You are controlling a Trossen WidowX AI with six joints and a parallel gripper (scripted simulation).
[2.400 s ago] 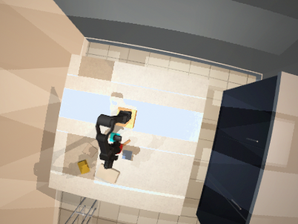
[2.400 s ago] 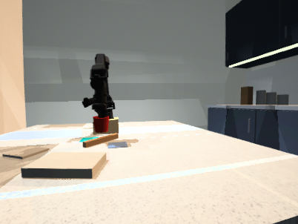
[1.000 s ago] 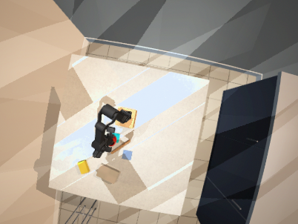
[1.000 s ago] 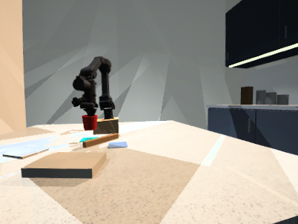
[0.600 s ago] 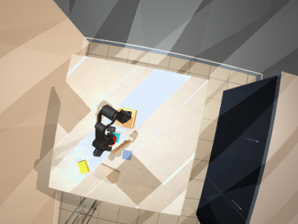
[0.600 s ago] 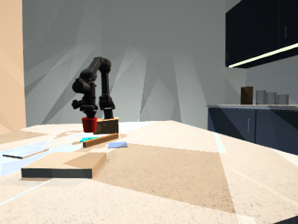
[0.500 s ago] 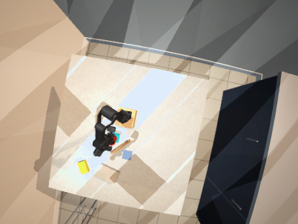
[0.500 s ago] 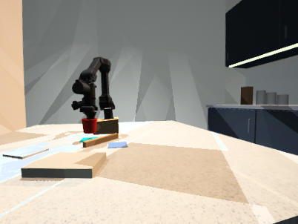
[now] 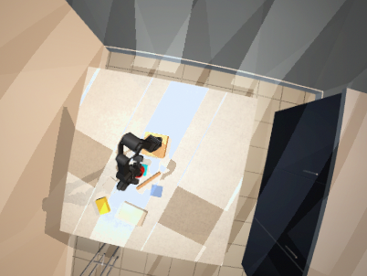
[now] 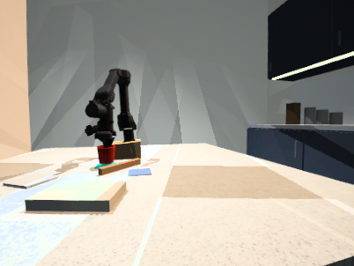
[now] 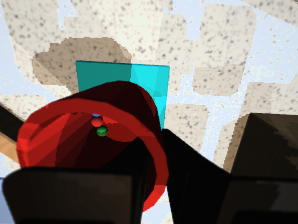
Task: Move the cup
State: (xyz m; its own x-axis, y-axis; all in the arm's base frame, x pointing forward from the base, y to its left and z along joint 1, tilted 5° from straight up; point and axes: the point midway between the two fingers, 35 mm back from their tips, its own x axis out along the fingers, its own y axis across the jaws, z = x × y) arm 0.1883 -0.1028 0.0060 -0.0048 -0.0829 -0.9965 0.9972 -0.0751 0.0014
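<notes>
Right now my gripper tip is 5 cm short of the green marble, 2 cm above it and 1 cm to the right of it. From my gripper tip the other things lie so: red cup (3 cm ahead); then cyan pad (6 cm below, 3 cm ahead); then red marble (5 cm ahead, 2 cm below).
</notes>
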